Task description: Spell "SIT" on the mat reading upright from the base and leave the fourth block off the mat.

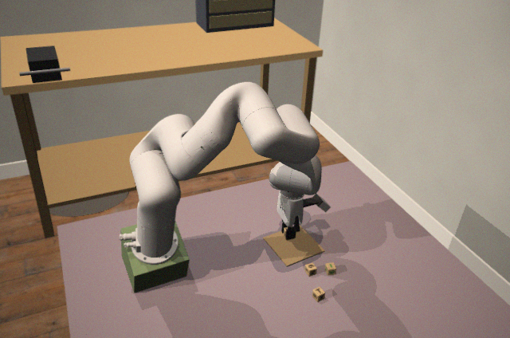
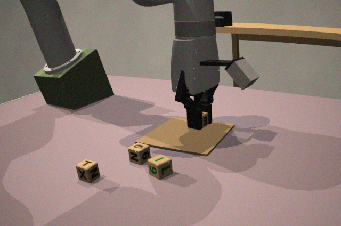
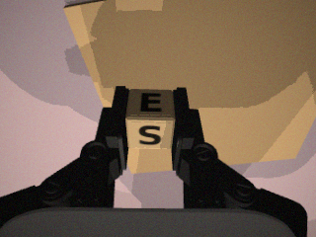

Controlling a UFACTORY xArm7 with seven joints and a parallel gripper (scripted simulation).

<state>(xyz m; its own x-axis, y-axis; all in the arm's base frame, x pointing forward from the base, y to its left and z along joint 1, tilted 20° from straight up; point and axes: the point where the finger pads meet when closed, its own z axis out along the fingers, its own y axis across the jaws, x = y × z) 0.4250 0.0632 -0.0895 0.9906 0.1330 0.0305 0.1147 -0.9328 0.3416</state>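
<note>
Now: hand 4 cm to the left of the tan mat and 2 cm above it. From my hand the other things lie so: wooden block: 26 cm to the right, 1 cm below, 1 cm ahead.
</note>
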